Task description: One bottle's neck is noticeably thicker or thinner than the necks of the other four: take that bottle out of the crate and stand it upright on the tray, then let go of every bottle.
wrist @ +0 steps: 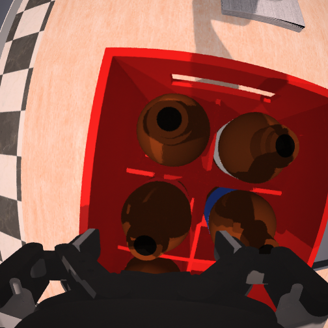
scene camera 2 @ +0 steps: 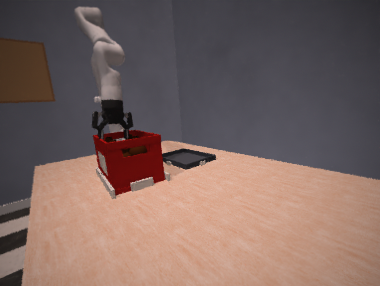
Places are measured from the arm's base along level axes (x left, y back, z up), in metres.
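Where they show: gripper, between the fingertips: (scene camera 2: 114, 139).
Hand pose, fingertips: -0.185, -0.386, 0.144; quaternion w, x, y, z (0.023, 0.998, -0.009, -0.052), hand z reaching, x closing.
Things, the pixels of their top centre, and the offset from my fingertips, as dx, dy, dz.
- red crate, centre of its top: (scene camera 2: 123, 135) +0.036, -0.008, +0.012
- black tray, centre of its top: (scene camera 2: 184, 155) +0.335, -0.020, -0.138
The red crate (scene camera 2: 135, 171) (wrist: 91, 130) stands on the table and holds brown bottles upright in its compartments. In the wrist view, the far left bottle (wrist: 172, 145) and far right bottle (wrist: 245, 150), which has a white label, stand beyond the middle left bottle (wrist: 156, 215) and middle right bottle (wrist: 242, 215), which has a blue label. A near left bottle (wrist: 152, 264) is mostly hidden by the gripper. My gripper (scene camera 2: 113, 134) (wrist: 156, 243) is open and empty at the crate's top, its fingers either side of the middle left bottle's mouth. The black tray (scene camera 2: 186, 157) lies behind the crate.
Pale blocks (scene camera 2: 142, 184) sit around the crate's base. A grey flat object (wrist: 265, 12) lies on the table beyond the crate in the wrist view. Red dividers and crate walls surround the bottles. A checkered floor (wrist: 10, 120) lies past the table's left edge.
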